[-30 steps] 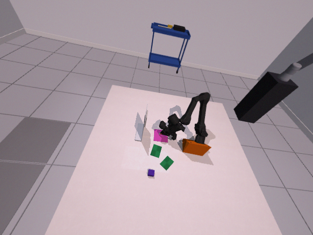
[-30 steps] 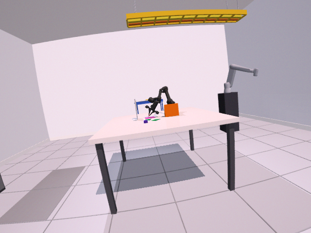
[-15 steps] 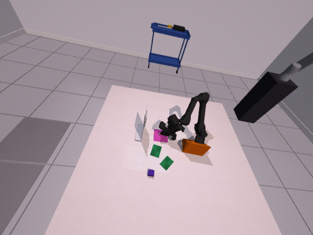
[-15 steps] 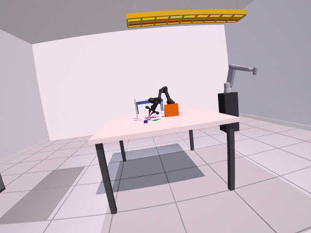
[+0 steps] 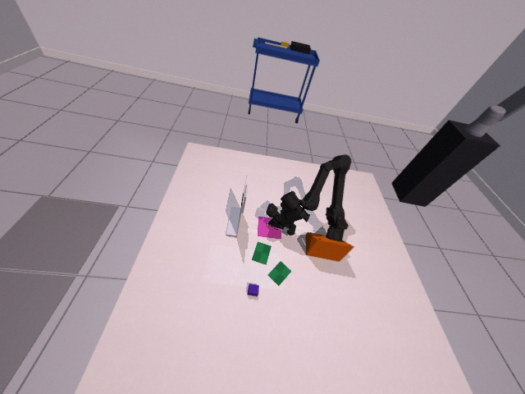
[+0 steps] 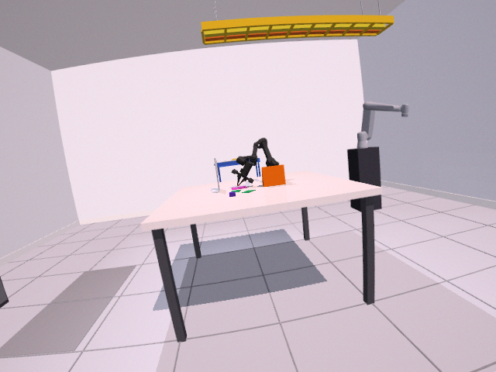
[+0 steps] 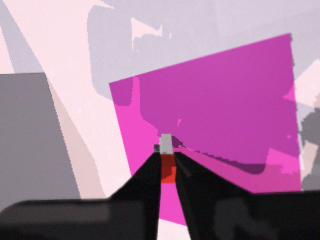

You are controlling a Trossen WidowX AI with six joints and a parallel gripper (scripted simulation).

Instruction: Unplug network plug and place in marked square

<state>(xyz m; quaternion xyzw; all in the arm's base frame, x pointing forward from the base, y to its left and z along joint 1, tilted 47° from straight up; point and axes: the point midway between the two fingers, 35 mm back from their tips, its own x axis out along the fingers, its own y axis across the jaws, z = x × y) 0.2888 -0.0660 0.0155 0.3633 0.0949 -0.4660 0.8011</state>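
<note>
My gripper tip is right at the network plug. Round my gripper tip: magenta marked square 1 cm behind, 2 cm below; then upright grey panel 16 cm ahead, 1 cm to the left, 10 cm above.
</note>
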